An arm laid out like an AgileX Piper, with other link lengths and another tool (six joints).
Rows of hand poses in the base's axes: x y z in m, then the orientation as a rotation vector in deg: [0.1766, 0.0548, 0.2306, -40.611, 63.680, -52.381]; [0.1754, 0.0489, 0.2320, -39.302, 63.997, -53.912]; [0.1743, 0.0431, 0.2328, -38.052, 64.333, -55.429]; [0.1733, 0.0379, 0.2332, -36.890, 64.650, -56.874]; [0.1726, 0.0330, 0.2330, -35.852, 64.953, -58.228]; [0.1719, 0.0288, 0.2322, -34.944, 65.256, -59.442]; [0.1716, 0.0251, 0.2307, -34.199, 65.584, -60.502]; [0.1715, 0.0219, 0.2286, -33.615, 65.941, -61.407]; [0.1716, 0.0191, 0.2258, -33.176, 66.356, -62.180]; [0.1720, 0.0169, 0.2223, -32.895, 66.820, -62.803]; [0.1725, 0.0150, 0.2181, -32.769, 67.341, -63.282]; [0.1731, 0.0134, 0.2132, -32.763, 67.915, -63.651]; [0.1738, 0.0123, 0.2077, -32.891, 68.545, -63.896]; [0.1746, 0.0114, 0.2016, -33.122, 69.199, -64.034]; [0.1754, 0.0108, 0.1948, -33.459, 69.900, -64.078]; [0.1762, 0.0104, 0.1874, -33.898, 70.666, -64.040]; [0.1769, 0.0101, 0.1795, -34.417, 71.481, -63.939]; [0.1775, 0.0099, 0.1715, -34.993, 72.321, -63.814]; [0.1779, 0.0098, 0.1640, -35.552, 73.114, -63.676]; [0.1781, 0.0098, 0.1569, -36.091, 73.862, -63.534]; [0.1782, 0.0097, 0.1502, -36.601, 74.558, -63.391]
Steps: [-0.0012, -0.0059, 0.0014, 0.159, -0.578, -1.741]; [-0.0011, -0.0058, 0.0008, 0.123, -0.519, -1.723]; [-0.0010, -0.0052, 0.0004, 0.091, -0.470, -1.634]; [-0.0007, -0.0049, -0.0002, 0.047, -0.400, -1.519]; [-0.0007, -0.0042, -0.0008, 0.032, -0.314, -1.369]; [-0.0003, -0.0037, -0.0015, 0.013, -0.193, -1.206]; [-0.0001, -0.0032, -0.0021, 0.000, -0.073, -1.043]; [0.0001, -0.0028, -0.0028, -0.005, 0.059, -0.915]; [0.0004, -0.0022, -0.0035, -0.009, 0.188, -0.763]; [0.0005, -0.0019, -0.0042, -0.010, 0.321, -0.621]; [0.0006, -0.0016, -0.0049, -0.008, 0.430, -0.515]; [0.0007, -0.0011, -0.0055, -0.005, 0.548, -0.396]; [0.0008, -0.0009, -0.0061, -0.002, 0.624, -0.288]; [0.0008, -0.0006, -0.0068, 0.000, 0.720, -0.199]; [0.0008, -0.0004, -0.0074, 0.005, 0.826, -0.129]; [0.0007, -0.0003, -0.0079, 0.006, 0.908, -0.076]; [0.0006, -0.0002, -0.0080, -0.008, 0.958, -0.050]; [0.0004, -0.0001, -0.0075, -0.007, 0.914, -0.030]; [0.0002, 0.0000, -0.0071, -0.008, 0.868, -0.018]; [0.0001, -0.0001, -0.0067, -0.007, 0.813, -0.008]
